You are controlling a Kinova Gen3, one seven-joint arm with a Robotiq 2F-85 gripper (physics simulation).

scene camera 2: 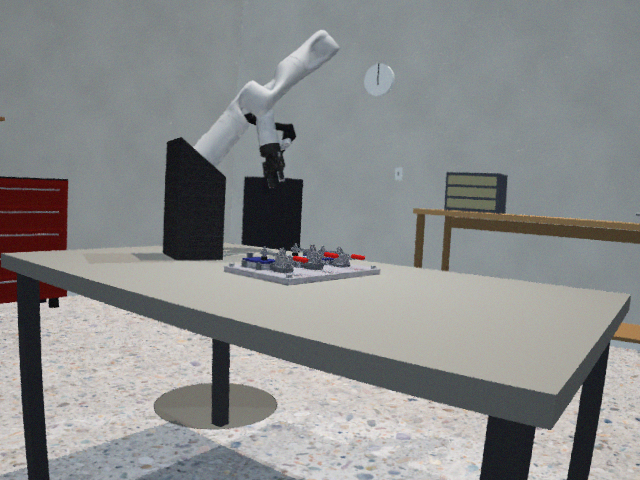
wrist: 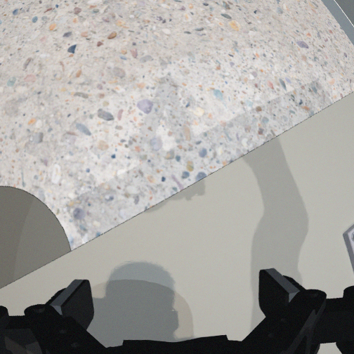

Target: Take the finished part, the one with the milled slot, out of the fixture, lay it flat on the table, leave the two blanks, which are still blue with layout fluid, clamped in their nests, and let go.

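Note:
Scene camera 2 shows my gripper [scene camera 2: 277,184]; in the wrist view [wrist: 174,295] the gripper is visible too.

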